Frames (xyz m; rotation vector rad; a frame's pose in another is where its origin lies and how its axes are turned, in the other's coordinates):
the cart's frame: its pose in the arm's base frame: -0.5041 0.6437 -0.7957 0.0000 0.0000 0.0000
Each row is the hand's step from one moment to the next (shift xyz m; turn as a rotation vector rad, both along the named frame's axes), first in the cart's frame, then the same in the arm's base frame.
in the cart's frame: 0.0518 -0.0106 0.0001 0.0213 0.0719 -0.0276
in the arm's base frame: 0.0518 -0.0106 0.0001 0.0213 0.0719 -0.0276
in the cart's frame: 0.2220 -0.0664 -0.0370 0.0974 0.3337 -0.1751
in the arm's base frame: 0.2220 -0.0664 -0.0370 0.0974 0.3337 -0.1751
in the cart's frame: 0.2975 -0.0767 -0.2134 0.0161 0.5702 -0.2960
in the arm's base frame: 0.2975 -0.0767 -0.2134 0.0161 0.5702 -0.2960
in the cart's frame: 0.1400 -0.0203 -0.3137 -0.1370 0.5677 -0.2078
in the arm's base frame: 0.1400 -0.0203 -0.3137 -0.1370 0.5677 -0.2078
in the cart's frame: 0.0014 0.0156 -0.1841 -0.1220 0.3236 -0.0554
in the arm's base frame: 0.0014 0.0156 -0.1841 -0.1220 0.3236 -0.0554
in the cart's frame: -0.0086 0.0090 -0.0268 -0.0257 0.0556 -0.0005
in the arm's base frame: -0.0086 0.0090 -0.0268 -0.0257 0.0556 -0.0005
